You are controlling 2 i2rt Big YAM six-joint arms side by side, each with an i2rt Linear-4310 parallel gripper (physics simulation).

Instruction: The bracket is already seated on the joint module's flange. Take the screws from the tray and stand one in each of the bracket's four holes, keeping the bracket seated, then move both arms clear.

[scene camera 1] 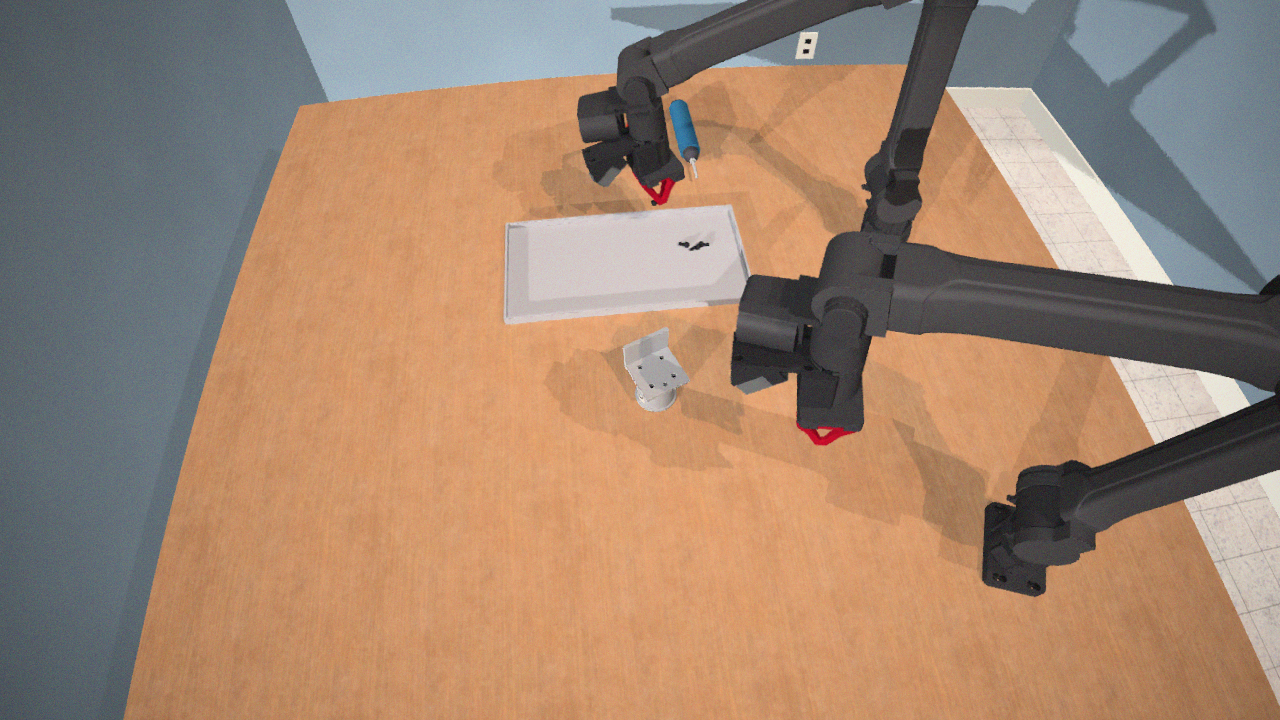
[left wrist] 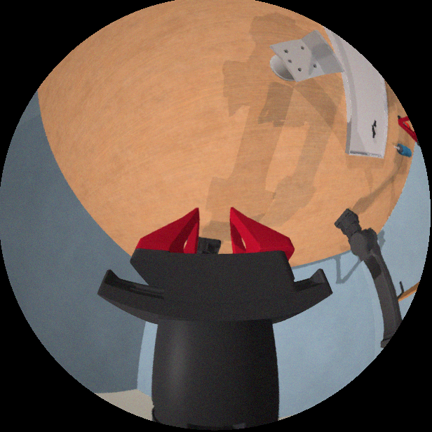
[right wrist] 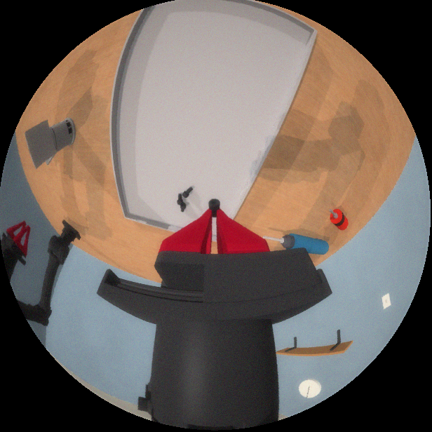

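Where they show: left gripper, fingertip midpoint: (scene camera 1: 820, 431); right gripper, fingertip midpoint: (scene camera 1: 661, 202); left arm's base at its link origin: (scene camera 1: 1011, 550).
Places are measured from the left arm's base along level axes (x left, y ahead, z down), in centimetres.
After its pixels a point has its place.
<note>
The grey bracket (scene camera 1: 657, 370) @(x -10.4, y 55.4, z -6.6 cm) (left wrist: 300, 59) (right wrist: 39, 143) sits on the round joint module (scene camera 1: 656, 402) @(x -7.5, y 54.6, z -2.5 cm) (left wrist: 280, 70) (right wrist: 63, 133). Its holes show dark, with no screw visible in them. Black screws (scene camera 1: 694, 245) @(x -40.4, y 56.8, z -1.3 cm) (left wrist: 374, 129) (right wrist: 183, 199) lie close together in the tray (scene camera 1: 590, 268) @(x -30.8, y 73.1, z -0.4 cm) (left wrist: 362, 95) (right wrist: 200, 100). My right gripper (scene camera 1: 659, 202) @(x -42.5, y 63.7, z -7.9 cm) (right wrist: 213, 213) is shut on a black screw (scene camera 1: 654, 203) @(x -41.2, y 64.6, z -8.6 cm) (right wrist: 214, 204), above the tray's far edge in scene camera 1. My left gripper (scene camera 1: 821, 442) @(x -1.4, y 33.0, z -17.3 cm) (left wrist: 214, 212) is slightly open and empty, right of the bracket in scene camera 1.
A blue screwdriver (scene camera 1: 683, 128) @(x -68.8, y 66.3, z -4.0 cm) (left wrist: 404, 150) (right wrist: 308, 244) lies behind the tray. A red cylindrical object (right wrist: 339, 219) lies near it in the right wrist view. Another dark arm (scene camera 1: 1056, 514) @(x 1.3, y 3.3, z -16.7 cm) reaches in at the lower right in scene camera 1.
</note>
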